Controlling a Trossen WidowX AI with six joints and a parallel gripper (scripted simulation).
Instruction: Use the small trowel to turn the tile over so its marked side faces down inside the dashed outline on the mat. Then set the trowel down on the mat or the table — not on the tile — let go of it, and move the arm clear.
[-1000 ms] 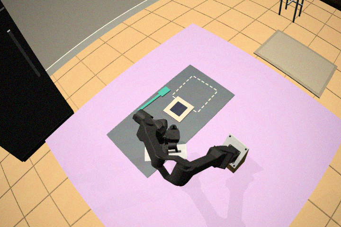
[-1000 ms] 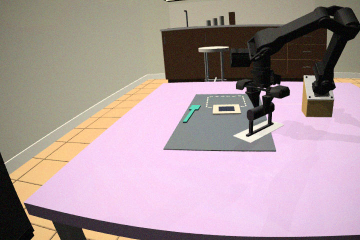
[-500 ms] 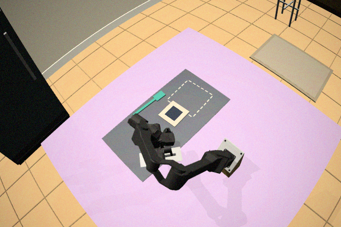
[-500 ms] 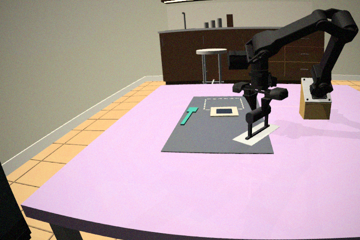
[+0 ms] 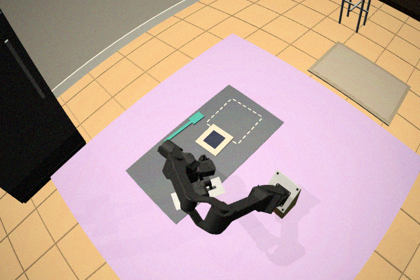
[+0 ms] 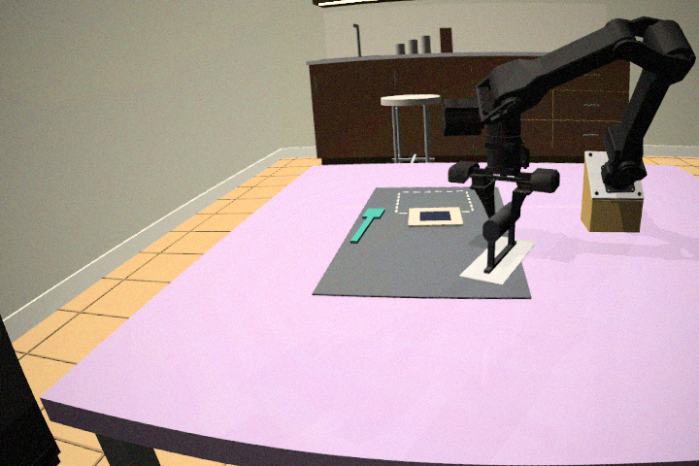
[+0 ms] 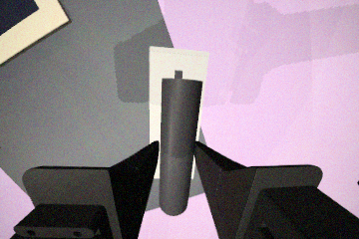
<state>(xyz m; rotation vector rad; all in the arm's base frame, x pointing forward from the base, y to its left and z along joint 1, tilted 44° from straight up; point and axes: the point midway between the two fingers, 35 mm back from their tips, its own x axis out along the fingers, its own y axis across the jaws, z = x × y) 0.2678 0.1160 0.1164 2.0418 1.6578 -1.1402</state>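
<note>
Now: gripper tip 170 mm to the left of the grey mat, 130 mm short of it and 80 mm above it. From my gripper tip the other things lie so: teal trowel 270 mm ahead, 200 mm to the right, 60 mm below; then tile 220 mm to the right, 120 mm ahead, 60 mm below.
</note>
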